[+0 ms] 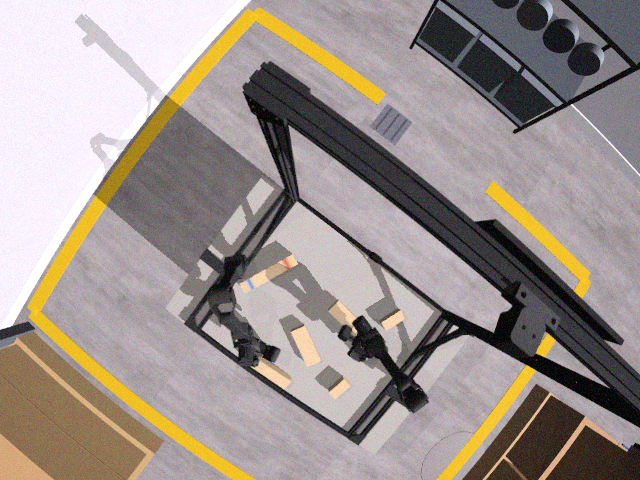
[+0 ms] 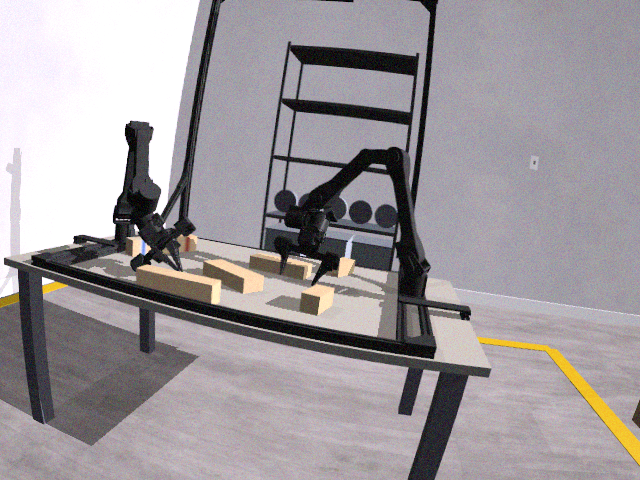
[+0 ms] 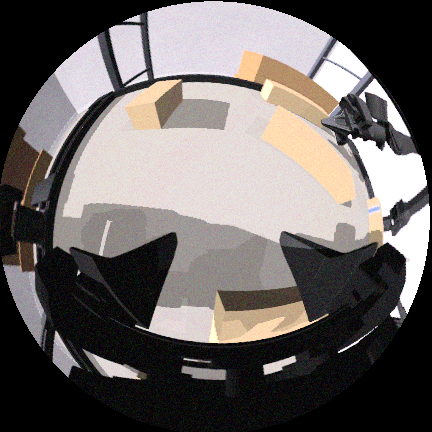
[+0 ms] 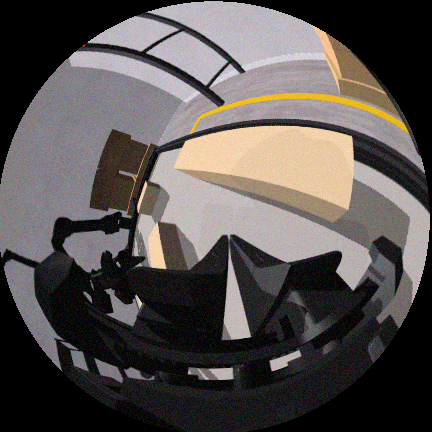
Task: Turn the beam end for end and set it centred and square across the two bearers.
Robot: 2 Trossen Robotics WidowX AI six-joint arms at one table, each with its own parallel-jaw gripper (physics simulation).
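Frame: origin at the left arm's base, x ahead, y left, z up, level; millimetres.
Where they show: left gripper, fingertip midpoint: (image 1: 347,343) (image 2: 296,280) (image 3: 229,237); right gripper, fingertip midpoint: (image 2: 181,272) (image 3: 321,121) (image 4: 227,239); left arm's base, origin of the base link: (image 2: 412,295) (image 3: 40,227) (image 4: 131,223); right arm's base, origin of the base link: (image 1: 239,261) (image 2: 124,241).
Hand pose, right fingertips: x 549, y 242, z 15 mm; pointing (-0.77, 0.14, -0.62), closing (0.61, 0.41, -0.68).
Each offset is from my right fingertips to the top centre of the thing.
The beam @(232 mm ahead, 280 mm right, 16 mm up) (image 1: 268,273) (image 2: 135,245) (image 3: 375,220), pale wood with a blue band near one end and a red band near the other, lies at the table's left, blue end nearer the right arm. Several plain wood blocks lie apart; which two are the bearers I cannot tell. My left gripper (image 1: 347,342) (image 2: 298,279) (image 3: 229,237) is open and empty above the table, close to a long block @(158 mm back, 324 mm right, 4 mm up) (image 1: 341,313) (image 2: 279,266) (image 3: 260,317). My right gripper (image 1: 260,356) (image 2: 180,269) (image 4: 227,239) is shut and empty, just behind the long front block @(29 mm back, 71 mm left, 16 mm up) (image 1: 272,373) (image 2: 178,283) (image 4: 280,165).
Another long block @(86 mm back, 119 mm right, 4 mm up) (image 1: 306,345) (image 2: 232,274) (image 3: 310,155) lies between the grippers. A short block @(325 mm back, 49 mm right, 10 mm up) (image 1: 338,386) (image 2: 316,299) (image 3: 152,105) lies near the front, another @(324 mm back, 440 mm right, 10 mm up) (image 1: 392,319) (image 2: 345,267) beyond the left gripper. A black frame (image 2: 232,308) edges the table.
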